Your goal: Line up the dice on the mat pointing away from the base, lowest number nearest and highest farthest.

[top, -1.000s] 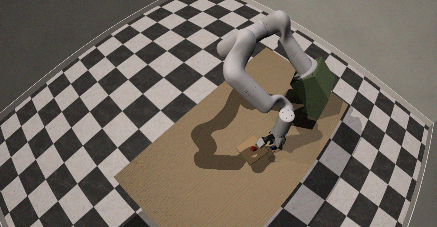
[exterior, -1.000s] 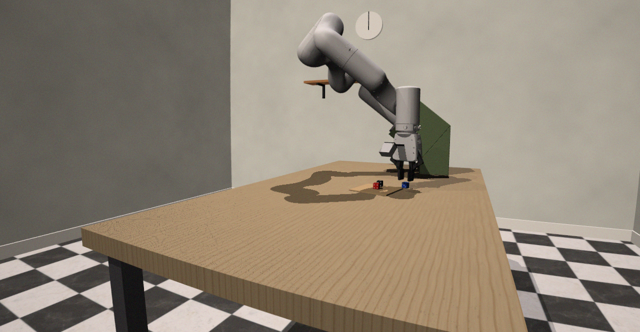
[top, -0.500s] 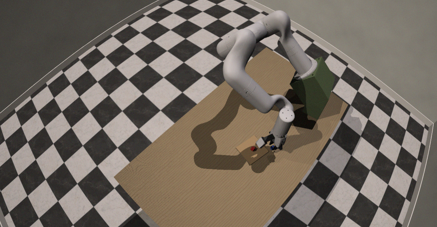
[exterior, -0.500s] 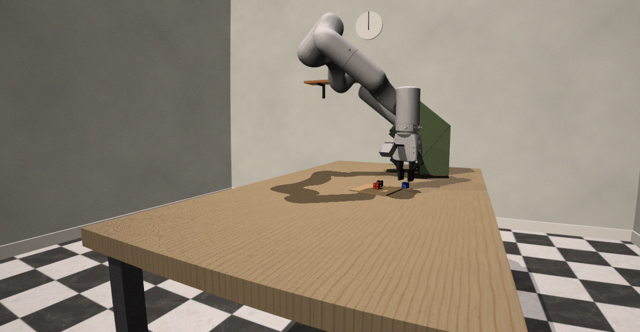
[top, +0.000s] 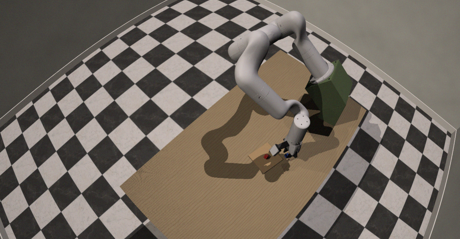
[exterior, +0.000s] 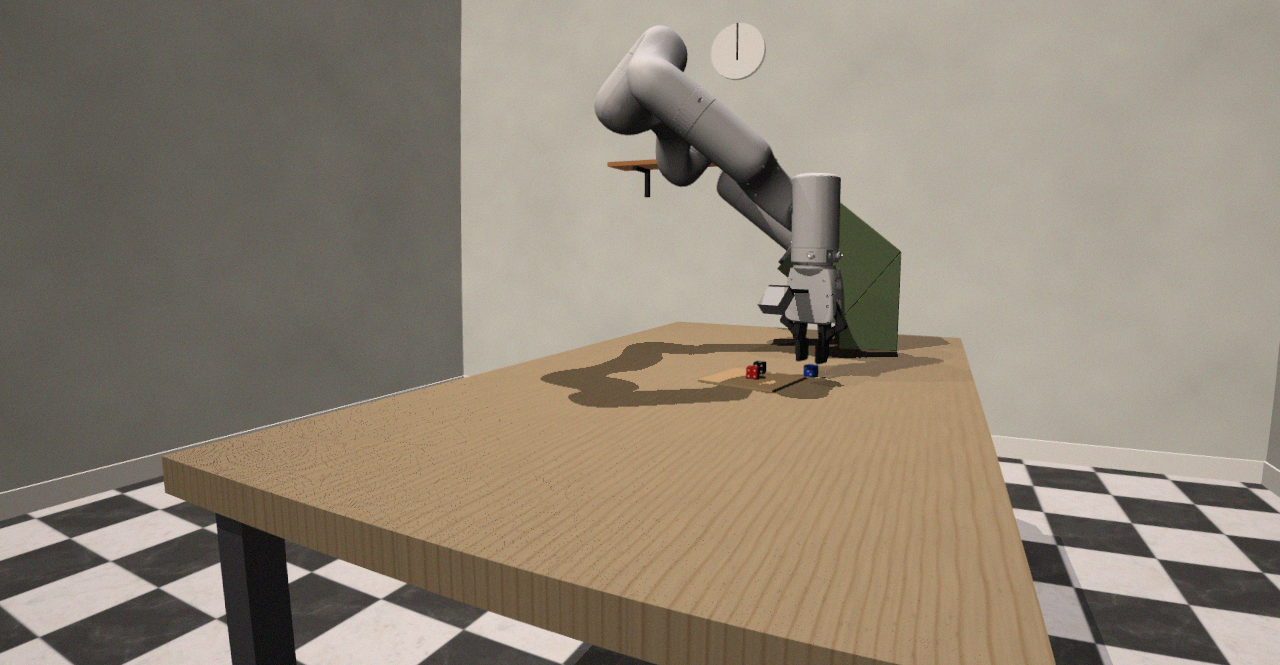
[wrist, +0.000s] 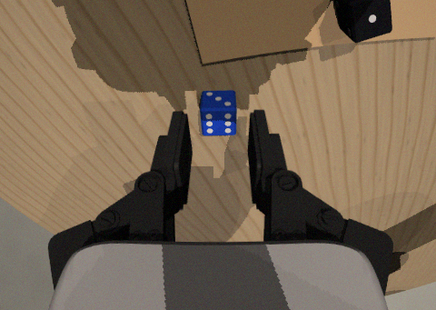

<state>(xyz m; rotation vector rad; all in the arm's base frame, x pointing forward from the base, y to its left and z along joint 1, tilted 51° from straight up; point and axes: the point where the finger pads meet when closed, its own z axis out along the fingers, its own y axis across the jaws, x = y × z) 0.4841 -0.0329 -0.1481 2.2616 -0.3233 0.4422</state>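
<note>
The blue die lies 40 mm below my hand. From my hand the other things lie so: tan mat 80 mm ahead, 90 mm to the right, 40 mm below; red die 80 mm ahead, 90 mm to the right, 30 mm below; black die 30 mm ahead, 90 mm to the right, 30 mm below.
</note>
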